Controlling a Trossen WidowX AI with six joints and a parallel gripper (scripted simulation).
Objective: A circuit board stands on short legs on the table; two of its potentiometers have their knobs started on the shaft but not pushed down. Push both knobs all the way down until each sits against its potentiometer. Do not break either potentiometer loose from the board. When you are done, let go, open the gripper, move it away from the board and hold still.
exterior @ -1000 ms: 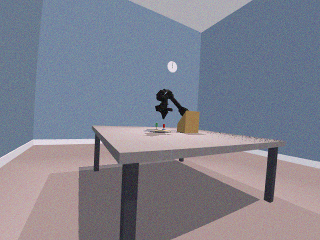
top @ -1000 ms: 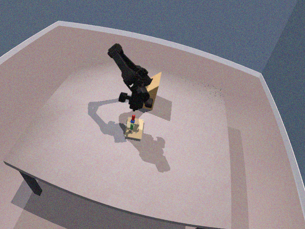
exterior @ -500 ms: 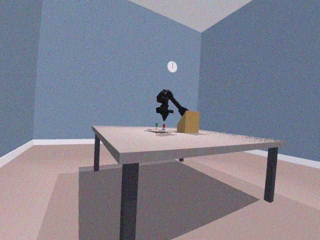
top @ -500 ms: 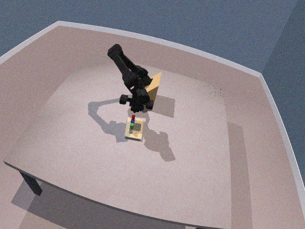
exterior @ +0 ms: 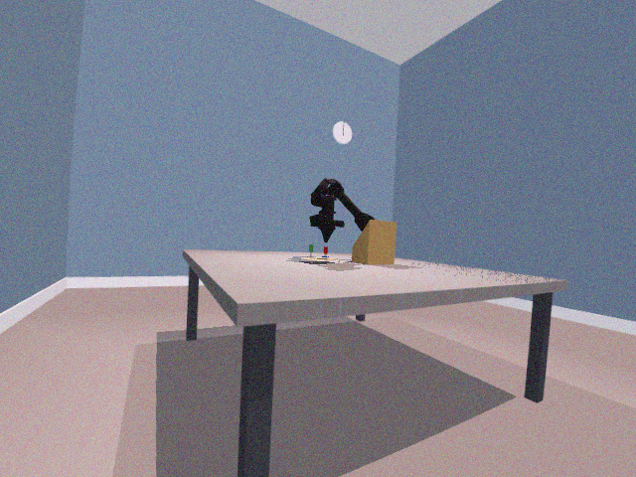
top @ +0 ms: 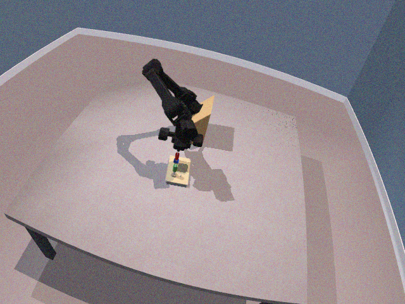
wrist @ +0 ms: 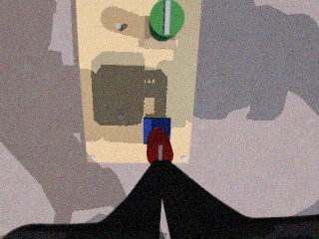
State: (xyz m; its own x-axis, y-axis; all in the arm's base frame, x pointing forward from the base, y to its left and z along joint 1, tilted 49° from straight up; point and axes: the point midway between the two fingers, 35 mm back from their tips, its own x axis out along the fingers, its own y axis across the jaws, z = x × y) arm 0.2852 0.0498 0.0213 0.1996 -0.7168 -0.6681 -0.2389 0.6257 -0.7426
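Now: the red knob 3 cm below my gripper tip. From my gripper tip the other things lie so: green knob 8 cm ahead, 2 cm to the left, 2 cm below.
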